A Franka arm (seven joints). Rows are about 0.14 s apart.
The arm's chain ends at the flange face. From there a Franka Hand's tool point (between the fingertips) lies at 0.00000 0.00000 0.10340 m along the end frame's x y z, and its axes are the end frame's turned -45 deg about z.
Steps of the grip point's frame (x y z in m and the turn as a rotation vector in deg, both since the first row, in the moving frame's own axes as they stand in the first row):
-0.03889, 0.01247, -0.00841, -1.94, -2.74, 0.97
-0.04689, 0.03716, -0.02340, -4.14, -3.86, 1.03
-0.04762, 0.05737, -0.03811, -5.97, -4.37, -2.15
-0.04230, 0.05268, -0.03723, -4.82, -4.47, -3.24
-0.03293, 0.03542, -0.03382, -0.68, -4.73, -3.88
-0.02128, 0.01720, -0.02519, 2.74, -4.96, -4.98
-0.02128, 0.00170, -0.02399, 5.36, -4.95, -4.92
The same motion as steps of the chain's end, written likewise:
-0.01761, 0.03036, -0.00823, -3.31, -0.57, 0.97
-0.00715, 0.04924, -0.02290, -5.66, 0.20, 1.03
0.00461, 0.06112, -0.03725, -7.31, 1.13, -2.15
0.00656, 0.05535, -0.03655, -6.57, 0.25, -3.24
0.00669, 0.04127, -0.03346, -3.83, -2.86, -3.88
0.00679, 0.02396, -0.02469, -1.57, -5.44, -4.98
-0.00072, 0.01621, -0.02315, 0.29, -7.29, -4.92

